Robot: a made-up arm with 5 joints.
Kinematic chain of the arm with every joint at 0, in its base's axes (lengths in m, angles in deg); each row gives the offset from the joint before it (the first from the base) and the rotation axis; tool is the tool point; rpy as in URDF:
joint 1: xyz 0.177 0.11 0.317 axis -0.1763 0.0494 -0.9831
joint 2: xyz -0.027 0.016 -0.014 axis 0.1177 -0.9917 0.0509
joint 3: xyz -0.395 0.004 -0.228 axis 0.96 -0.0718 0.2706
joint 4: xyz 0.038 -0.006 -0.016 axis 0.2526 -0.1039 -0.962
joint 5: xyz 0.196 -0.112 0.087 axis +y
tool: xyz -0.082 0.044 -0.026 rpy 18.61 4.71 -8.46
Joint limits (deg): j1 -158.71..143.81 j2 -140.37..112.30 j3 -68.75..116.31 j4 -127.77..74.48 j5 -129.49..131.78
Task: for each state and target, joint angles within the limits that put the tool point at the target. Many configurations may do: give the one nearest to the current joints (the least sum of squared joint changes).
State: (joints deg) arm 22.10 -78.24 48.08 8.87 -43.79
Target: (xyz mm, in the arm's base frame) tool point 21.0 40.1 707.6
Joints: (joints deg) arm -6.08 -117.95 29.32 46.01 -37.67
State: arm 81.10 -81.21 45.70 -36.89 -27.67
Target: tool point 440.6 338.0 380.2
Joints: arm 107.94 -74.45 34.97 -66.48 -40.35
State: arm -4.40 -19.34 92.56 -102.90 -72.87
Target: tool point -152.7 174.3 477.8
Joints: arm -5.87 -33.92 99.39 -83.66 -74.25
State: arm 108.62 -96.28 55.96 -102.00 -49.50
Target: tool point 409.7 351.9 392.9
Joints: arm 99.71 -70.08 51.72 -67.10 -47.77
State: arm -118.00 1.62 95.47 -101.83 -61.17
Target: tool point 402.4 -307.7 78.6
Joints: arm -131.75 0.80 98.82 -127.77 -75.01
